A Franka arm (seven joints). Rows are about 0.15 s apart.
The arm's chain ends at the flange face. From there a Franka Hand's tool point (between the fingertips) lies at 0.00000 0.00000 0.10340 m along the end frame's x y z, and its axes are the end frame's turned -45 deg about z.
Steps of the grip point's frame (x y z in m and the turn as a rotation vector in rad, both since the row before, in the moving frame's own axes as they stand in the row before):
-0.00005, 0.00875, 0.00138, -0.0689, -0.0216, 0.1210
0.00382, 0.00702, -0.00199, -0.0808, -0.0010, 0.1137
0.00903, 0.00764, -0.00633, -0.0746, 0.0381, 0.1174
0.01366, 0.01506, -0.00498, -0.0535, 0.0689, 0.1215
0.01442, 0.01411, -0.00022, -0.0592, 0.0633, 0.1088
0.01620, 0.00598, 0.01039, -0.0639, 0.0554, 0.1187
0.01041, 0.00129, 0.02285, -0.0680, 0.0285, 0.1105
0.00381, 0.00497, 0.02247, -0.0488, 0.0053, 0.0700
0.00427, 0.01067, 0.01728, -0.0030, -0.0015, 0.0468
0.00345, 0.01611, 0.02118, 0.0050, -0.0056, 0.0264
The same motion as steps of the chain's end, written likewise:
0.00310, -0.00058, 0.00165, -0.0640, 0.0334, 0.1210
0.00219, -0.00403, -0.00165, -0.0578, 0.0564, 0.1137
0.00373, -0.00413, -0.00597, -0.0258, 0.0797, 0.1174
0.01132, 0.00157, -0.00459, 0.0109, 0.0865, 0.1215
0.01123, -0.00041, 0.00017, 0.0029, 0.0866, 0.1088
0.00703, -0.00836, 0.01076, -0.0060, 0.0844, 0.1187
0.00140, -0.00972, 0.02313, -0.0279, 0.0682, 0.1105
0.00237, -0.00249, 0.02259, -0.0308, 0.0383, 0.0700
0.01046, 0.00419, 0.01728, -0.0032, 0.0011, 0.0468
0.01461, 0.00892, 0.02118, -0.0004, -0.0075, 0.0264

